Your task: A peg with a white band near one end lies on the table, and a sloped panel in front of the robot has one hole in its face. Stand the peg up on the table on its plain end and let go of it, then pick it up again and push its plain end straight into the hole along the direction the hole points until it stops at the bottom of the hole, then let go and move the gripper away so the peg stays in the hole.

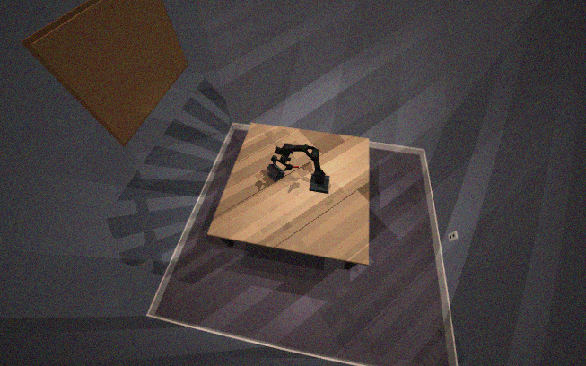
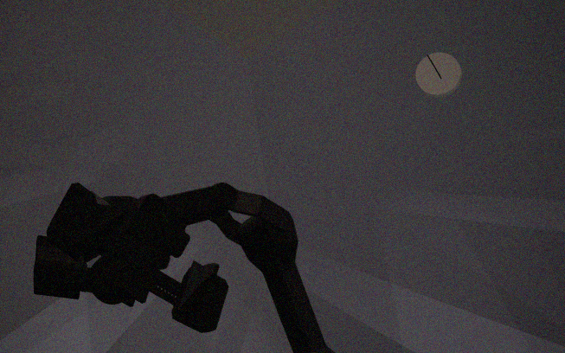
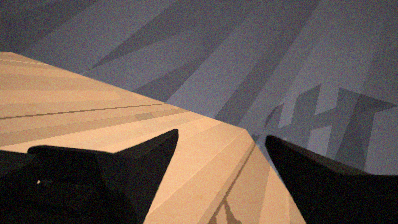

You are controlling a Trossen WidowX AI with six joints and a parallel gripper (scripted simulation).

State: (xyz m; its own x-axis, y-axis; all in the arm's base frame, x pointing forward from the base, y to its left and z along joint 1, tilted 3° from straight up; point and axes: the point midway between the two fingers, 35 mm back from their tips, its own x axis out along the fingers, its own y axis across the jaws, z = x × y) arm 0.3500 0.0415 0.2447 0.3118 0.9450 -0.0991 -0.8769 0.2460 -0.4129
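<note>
Right now my gripper tip is 100 mm past the red peg, 230 mm to the left of it and 250 mm above it. Round my gripper tip: grey sloped panel: 40 mm ahead, 140 mm to the right, 200 mm below.
</note>
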